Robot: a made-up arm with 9 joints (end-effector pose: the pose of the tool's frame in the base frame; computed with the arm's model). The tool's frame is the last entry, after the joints. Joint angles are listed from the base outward.
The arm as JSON. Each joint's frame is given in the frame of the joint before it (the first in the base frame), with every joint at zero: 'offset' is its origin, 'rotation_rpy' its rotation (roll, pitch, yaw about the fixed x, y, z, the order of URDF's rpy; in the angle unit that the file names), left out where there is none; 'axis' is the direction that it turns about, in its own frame. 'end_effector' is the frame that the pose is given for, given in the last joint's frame.
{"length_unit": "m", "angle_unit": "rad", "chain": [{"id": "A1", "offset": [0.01, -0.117, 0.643], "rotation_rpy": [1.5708, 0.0, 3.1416], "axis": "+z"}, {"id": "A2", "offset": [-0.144, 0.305, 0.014], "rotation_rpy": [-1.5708, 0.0, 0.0], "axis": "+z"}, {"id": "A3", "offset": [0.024, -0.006, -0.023], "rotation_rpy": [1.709, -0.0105, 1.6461], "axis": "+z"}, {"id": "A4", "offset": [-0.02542, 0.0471, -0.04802], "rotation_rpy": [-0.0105, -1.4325, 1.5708], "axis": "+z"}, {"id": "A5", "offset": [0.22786, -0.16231, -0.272], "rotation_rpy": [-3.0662, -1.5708, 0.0], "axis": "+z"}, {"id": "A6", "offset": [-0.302, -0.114, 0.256], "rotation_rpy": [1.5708, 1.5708, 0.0], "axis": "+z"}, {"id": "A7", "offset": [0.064, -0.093, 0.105], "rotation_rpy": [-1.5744, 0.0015, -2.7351], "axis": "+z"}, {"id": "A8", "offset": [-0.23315, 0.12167, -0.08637], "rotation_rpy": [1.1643, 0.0, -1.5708], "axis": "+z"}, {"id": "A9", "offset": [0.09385, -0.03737, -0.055], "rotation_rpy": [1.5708, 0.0, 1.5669], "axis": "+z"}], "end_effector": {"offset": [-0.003, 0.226, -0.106], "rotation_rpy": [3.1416, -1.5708, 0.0]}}
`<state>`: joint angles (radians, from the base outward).
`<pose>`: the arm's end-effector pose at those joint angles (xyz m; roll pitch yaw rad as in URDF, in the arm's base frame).
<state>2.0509 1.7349 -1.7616 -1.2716 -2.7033 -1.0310 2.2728 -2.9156 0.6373</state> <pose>-0.3678 0.5478 1.0109 -2.0703 0.0558 1.0244</pose>
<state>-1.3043 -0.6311 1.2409 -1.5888 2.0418 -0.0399 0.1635 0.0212 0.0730</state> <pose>-0.2476 -0.0907 1.0082 -3.0771 0.3130 -1.5388</pose>
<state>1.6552 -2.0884 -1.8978 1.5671 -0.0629 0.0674 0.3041 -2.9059 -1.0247</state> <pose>0.4015 -0.0598 0.8966 1.9514 0.7415 1.9290</pose>
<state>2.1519 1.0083 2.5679 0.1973 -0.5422 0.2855 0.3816 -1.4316 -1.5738</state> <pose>-0.2322 -0.0492 1.0199 -0.5601 0.7204 -2.0719</pose>
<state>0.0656 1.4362 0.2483 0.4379 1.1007 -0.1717 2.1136 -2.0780 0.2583</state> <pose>-0.4964 -0.1536 0.7578 1.6457 0.8835 -0.4174</pose>
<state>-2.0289 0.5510 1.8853 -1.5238 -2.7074 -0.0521 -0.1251 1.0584 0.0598</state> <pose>-0.4861 0.2277 0.7963 -1.8120 -0.7113 -3.0485</pose>
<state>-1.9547 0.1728 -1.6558 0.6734 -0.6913 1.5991 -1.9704 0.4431 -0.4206</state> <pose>0.0519 -0.8809 0.5953 -0.5765 0.2718 1.9849</pose>
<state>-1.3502 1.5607 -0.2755 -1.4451 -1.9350 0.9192 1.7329 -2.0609 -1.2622</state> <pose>-0.5337 0.5538 1.6316 -1.4447 -1.0266 -2.0588</pose>
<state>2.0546 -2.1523 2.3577 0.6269 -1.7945 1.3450 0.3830 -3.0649 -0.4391</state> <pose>-0.6078 -0.0081 0.3728 -1.4787 -0.7595 0.5224</pose>
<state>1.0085 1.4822 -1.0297 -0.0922 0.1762 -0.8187 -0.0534 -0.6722 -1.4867</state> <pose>1.0847 -0.4366 0.3995 -1.1017 -1.1483 2.0130</pose>
